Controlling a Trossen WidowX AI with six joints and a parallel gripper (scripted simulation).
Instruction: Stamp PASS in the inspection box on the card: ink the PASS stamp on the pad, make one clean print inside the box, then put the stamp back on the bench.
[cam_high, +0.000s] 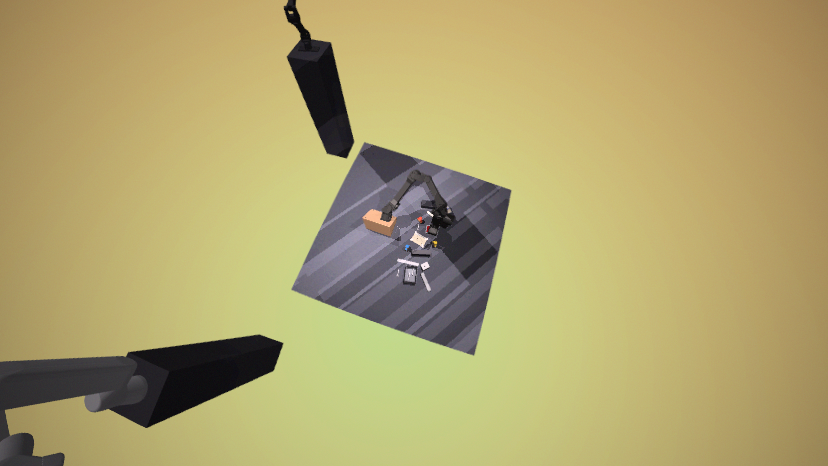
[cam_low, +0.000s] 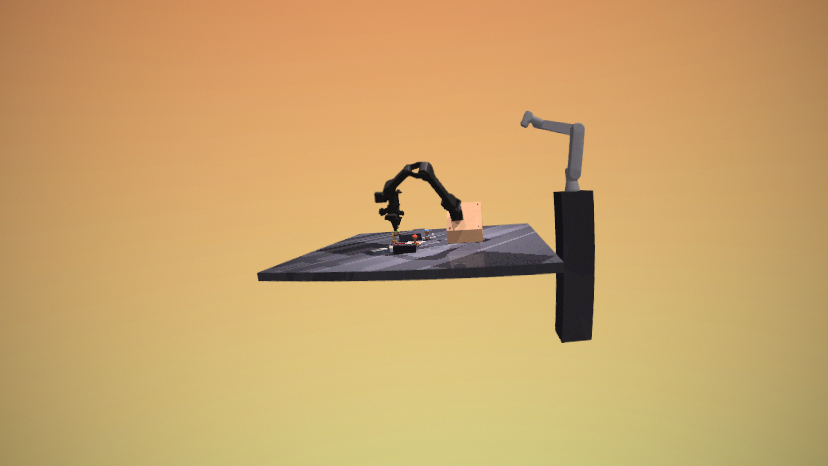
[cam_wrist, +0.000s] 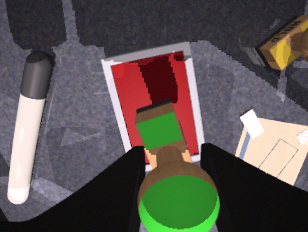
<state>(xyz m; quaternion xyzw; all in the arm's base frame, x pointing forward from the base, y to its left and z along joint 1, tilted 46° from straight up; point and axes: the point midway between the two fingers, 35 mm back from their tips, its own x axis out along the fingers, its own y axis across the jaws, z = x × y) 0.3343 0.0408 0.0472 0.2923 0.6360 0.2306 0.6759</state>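
The cream card lies 80 mm behind my gripper tip, 90 mm to the right of it and 90 mm below it. From my gripper tip the other things lie so: red stamp (110 mm behind, 50 mm to the left, 70 mm below); then green-topped stamp (10 mm below); then dark flat slab (40 mm behind, 190 mm to the right, 70 mm below).
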